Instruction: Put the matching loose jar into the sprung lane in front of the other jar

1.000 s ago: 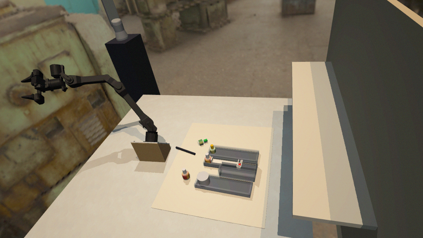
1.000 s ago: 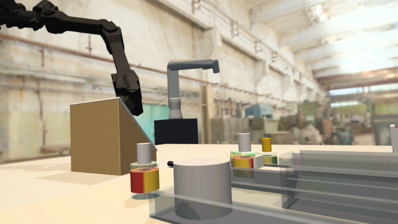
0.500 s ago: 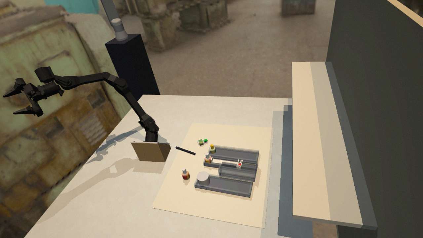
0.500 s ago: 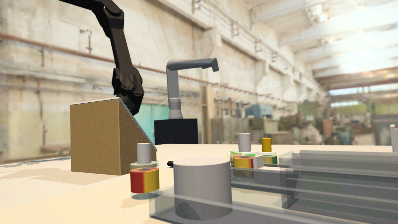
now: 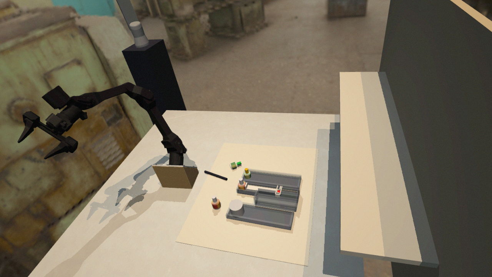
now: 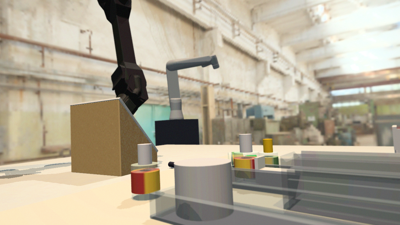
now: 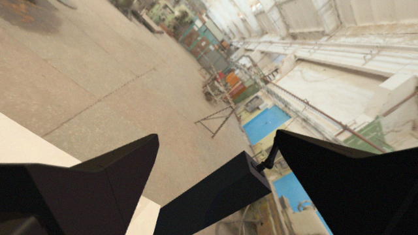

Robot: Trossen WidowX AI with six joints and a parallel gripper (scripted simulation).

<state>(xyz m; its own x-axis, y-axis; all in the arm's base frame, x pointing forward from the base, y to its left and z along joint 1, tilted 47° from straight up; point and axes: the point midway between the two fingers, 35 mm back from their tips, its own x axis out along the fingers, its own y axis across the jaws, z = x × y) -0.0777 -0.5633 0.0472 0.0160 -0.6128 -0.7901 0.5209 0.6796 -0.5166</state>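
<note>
Right now the wide grey cylinder is 520 mm ahead of my gripper tip, 490 mm below it and 300 mm to the left of it. The rest, counted from my gripper tip: dark rod 520 mm below, 470 mm to the left, 320 mm ahead; then pusher plate 600 mm ahead, 470 mm below, 400 mm to the left; then sprung lane 640 mm ahead, 500 mm below, 410 mm to the left.
</note>
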